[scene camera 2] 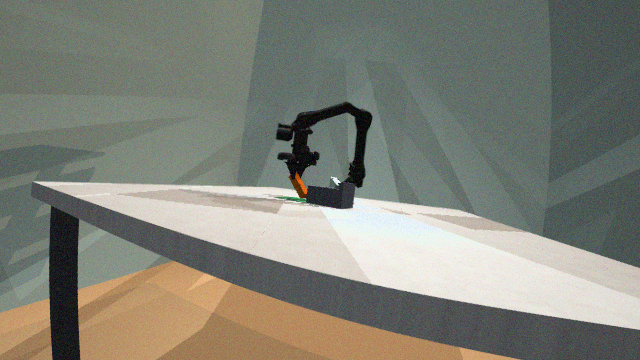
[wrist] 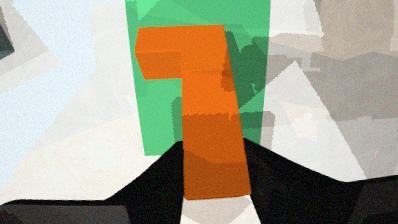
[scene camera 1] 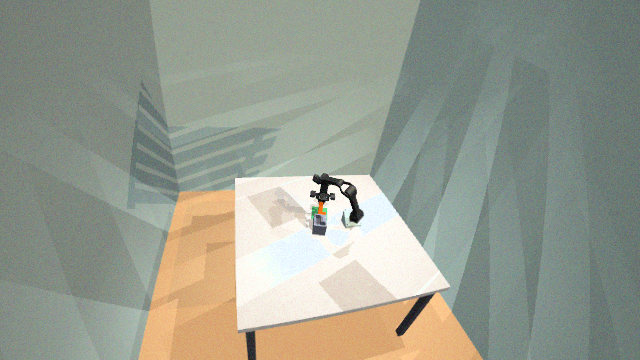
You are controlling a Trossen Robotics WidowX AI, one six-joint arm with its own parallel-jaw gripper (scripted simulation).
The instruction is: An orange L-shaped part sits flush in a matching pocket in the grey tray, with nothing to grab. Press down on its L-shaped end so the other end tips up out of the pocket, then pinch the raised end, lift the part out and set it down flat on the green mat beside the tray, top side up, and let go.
Labels:
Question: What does my gripper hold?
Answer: An orange L-shaped part.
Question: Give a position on a green mat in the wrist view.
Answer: At 159, 101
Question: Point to an orange L-shaped part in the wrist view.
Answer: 214, 166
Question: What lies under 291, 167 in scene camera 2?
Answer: My gripper.

